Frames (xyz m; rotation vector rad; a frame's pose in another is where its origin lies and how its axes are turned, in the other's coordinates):
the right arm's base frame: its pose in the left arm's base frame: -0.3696 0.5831 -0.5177 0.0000 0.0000 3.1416
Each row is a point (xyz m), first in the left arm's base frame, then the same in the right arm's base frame.
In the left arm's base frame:
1: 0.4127 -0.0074 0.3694
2: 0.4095 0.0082 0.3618
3: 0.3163 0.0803 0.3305
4: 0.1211 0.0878 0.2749
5: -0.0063 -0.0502 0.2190
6: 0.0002 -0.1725 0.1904
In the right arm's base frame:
1: -0.7823 0.5905 0.8871
2: -0.7791 0.5749 0.8795
3: -0.6859 0.5028 0.8482
4: -0.4907 0.4953 0.7926
5: -0.3633 0.6333 0.7367
6: -0.3698 0.7556 0.7081

